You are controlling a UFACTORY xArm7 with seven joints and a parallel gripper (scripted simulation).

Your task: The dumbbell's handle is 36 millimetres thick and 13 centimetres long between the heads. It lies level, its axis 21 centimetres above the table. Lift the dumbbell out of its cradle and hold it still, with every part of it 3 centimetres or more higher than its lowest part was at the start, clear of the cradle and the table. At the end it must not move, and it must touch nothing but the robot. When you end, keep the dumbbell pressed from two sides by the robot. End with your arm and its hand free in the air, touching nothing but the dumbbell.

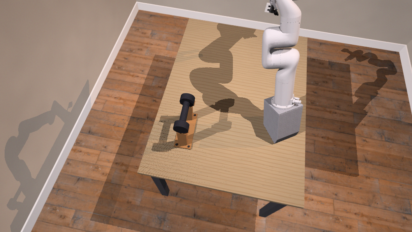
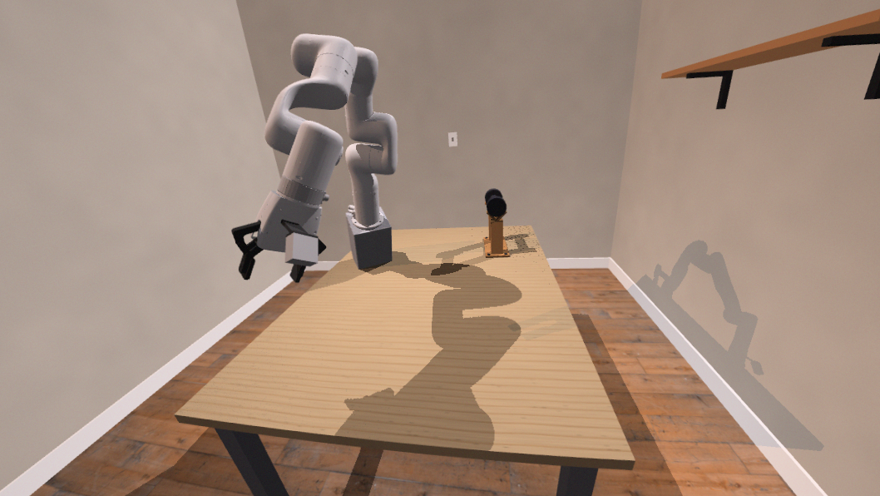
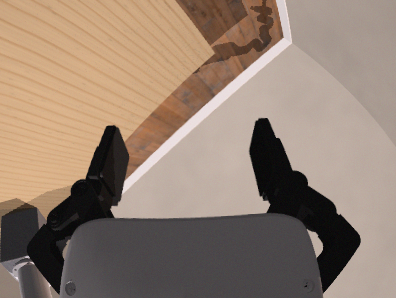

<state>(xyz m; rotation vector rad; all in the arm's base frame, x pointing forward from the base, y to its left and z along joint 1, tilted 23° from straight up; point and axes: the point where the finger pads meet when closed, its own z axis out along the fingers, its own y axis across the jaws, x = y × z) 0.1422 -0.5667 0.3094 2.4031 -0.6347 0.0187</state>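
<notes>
Now: hand 890 mm to the right of the black dumbbell, 310 mm short of it and 80 mm above it. From my hand the other things lie so: orange cradle: 890 mm to the left, 310 mm ahead, 200 mm below.
</notes>
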